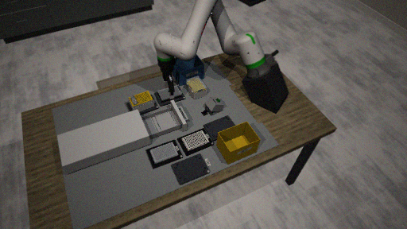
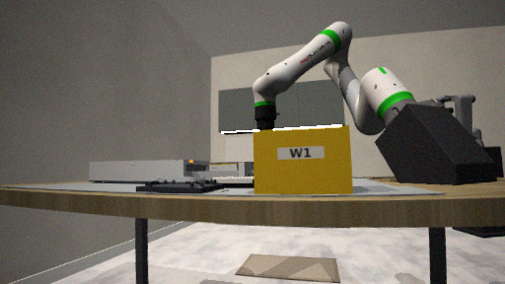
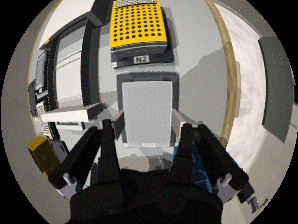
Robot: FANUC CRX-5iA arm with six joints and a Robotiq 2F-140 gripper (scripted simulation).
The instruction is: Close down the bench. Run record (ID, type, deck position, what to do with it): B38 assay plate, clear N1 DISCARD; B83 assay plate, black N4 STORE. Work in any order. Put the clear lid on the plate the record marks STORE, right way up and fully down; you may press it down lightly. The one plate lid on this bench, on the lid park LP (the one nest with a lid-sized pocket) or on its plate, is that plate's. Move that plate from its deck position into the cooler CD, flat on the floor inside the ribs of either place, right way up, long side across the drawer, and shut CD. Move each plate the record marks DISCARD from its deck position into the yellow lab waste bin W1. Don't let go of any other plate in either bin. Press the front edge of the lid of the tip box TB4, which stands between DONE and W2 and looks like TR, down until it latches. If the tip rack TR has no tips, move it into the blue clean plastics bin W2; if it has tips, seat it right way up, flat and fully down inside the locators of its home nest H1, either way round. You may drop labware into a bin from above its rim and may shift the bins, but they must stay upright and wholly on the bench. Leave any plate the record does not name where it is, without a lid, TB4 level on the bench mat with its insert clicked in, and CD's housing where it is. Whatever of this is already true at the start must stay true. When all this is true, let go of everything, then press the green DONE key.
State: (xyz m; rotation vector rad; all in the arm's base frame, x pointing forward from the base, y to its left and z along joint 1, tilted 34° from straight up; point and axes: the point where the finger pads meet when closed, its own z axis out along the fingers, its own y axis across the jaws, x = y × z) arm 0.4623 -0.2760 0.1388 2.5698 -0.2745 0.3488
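Right now the clear lid is 2 cm below my hand. From my hand the other things lie so: yellow tip rack TR: 17 cm ahead, 4 cm to the right; then black plate: 3 cm below; then blue bin W2: 20 cm behind, 8 cm to the right, 2 cm below.
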